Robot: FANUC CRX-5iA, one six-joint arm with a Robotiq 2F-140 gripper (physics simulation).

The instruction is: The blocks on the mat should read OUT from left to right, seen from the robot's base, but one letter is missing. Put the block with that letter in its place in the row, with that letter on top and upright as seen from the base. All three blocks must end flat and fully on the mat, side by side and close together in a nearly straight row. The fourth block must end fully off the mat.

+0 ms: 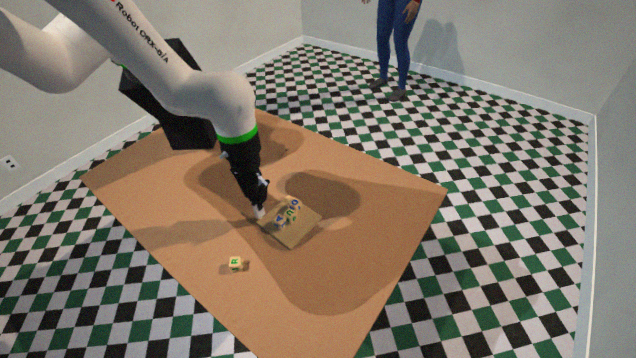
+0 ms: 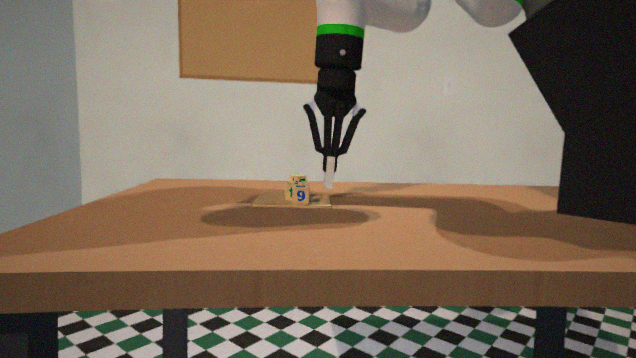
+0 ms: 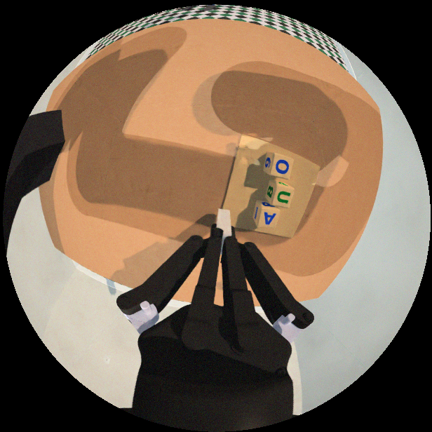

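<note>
The O block [image 1: 294, 203] [image 2: 300, 195] [image 3: 281, 166], the U block [image 1: 291, 214] [image 3: 282, 194] and the A block [image 1: 279, 221] [image 3: 267, 216] sit in a slightly uneven row on the mat [image 1: 292, 241] [image 2: 265, 201] [image 3: 305, 202]. U is in the middle, close to A, with a small gap to O. The R block [image 1: 235, 262] lies off the mat on the table, R on top. My gripper [image 1: 259, 215] [image 2: 329, 185] [image 3: 222, 217] is shut and empty, its tips low beside the A block, at the mat's edge. No T shows on top of any block.
The brown table [image 1: 200, 270] [image 2: 200, 250] [image 3: 135, 220] bears the mat and blocks. The black pedestal [image 1: 187, 130] [image 2: 600, 125] [image 3: 37, 145] stands at the base side. A person [image 1: 395, 45] stands on the checkered floor beyond the table. The arm casts broad shadows around the mat.
</note>
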